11 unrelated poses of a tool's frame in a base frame.
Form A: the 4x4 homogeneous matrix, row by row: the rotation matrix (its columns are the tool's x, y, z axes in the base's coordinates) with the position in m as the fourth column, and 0 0 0 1 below. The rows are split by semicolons.
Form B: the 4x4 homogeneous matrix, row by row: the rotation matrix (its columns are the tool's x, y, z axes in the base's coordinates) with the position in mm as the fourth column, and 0 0 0 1 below. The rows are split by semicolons. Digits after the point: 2 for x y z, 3 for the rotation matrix.
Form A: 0.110, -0.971, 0.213, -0.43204; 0.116, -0.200, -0.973, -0.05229; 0.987, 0.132, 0.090, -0.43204; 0, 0, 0, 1
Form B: 0.110, -0.971, 0.213, -432.04; 0.116, -0.200, -0.973, -52.29; 0.987, 0.132, 0.090, -432.04; 0, 0, 0, 1
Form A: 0.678, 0.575, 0.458, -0.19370; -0.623, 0.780, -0.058, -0.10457; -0.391, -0.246, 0.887, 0.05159; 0, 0, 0, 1
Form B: 0.678, 0.575, 0.458, -193.70; -0.623, 0.780, -0.058, -104.57; -0.391, -0.246, 0.887, 51.59; 0, 0, 0, 1
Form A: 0.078, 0.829, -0.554, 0.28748; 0.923, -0.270, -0.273, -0.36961; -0.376, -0.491, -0.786, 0.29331; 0, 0, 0, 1
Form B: 0.078, 0.829, -0.554, 287.48; 0.923, -0.270, -0.273, -369.61; -0.376, -0.491, -0.786, 293.31; 0, 0, 0, 1
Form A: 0.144, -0.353, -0.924, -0.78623; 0.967, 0.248, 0.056, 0.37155; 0.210, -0.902, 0.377, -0.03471; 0, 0, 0, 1
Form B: 0.144, -0.353, -0.924, -786.23; 0.967, 0.248, 0.056, 371.55; 0.210, -0.902, 0.377, -34.71; 0, 0, 0, 1
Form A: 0.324, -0.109, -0.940, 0.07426; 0.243, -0.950, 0.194, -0.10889; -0.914, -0.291, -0.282, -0.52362; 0, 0, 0, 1
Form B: 0.324, -0.109, -0.940, 74.26; 0.243, -0.950, 0.194, -108.89; -0.914, -0.291, -0.282, -523.62; 0, 0, 0, 1
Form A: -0.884, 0.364, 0.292, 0.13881; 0.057, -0.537, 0.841, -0.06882; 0.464, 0.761, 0.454, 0.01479; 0, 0, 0, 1
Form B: -0.884, 0.364, 0.292, 138.81; 0.057, -0.537, 0.841, -68.82; 0.464, 0.761, 0.454, 14.79; 0, 0, 0, 1
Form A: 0.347, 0.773, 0.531, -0.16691; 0.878, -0.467, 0.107, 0.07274; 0.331, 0.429, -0.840, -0.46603; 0, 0, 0, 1
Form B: 0.347, 0.773, 0.531, -166.91; 0.878, -0.467, 0.107, 72.74; 0.331, 0.429, -0.840, -466.03; 0, 0, 0, 1
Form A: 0.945, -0.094, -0.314, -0.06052; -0.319, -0.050, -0.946, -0.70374; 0.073, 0.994, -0.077, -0.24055; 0, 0, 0, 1
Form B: 0.945, -0.094, -0.314, -60.52; -0.319, -0.050, -0.946, -703.74; 0.073, 0.994, -0.077, -240.55; 0, 0, 0, 1
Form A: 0.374, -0.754, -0.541, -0.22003; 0.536, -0.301, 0.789, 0.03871; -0.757, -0.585, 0.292, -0.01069; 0, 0, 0, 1
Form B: 0.374, -0.754, -0.541, -220.03; 0.536, -0.301, 0.789, 38.71; -0.757, -0.585, 0.292, -10.69; 0, 0, 0, 1
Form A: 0.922, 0.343, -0.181, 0.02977; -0.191, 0.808, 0.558, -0.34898; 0.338, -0.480, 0.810, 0.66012; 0, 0, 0, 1
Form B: 0.922, 0.343, -0.181, 29.77; -0.191, 0.808, 0.558, -348.98; 0.338, -0.480, 0.810, 660.12; 0, 0, 0, 1
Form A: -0.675, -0.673, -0.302, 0.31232; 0.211, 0.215, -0.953, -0.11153; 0.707, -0.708, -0.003, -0.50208; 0, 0, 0, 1
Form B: -0.675, -0.673, -0.302, 312.32; 0.211, 0.215, -0.953, -111.53; 0.707, -0.708, -0.003, -502.08; 0, 0, 0, 1
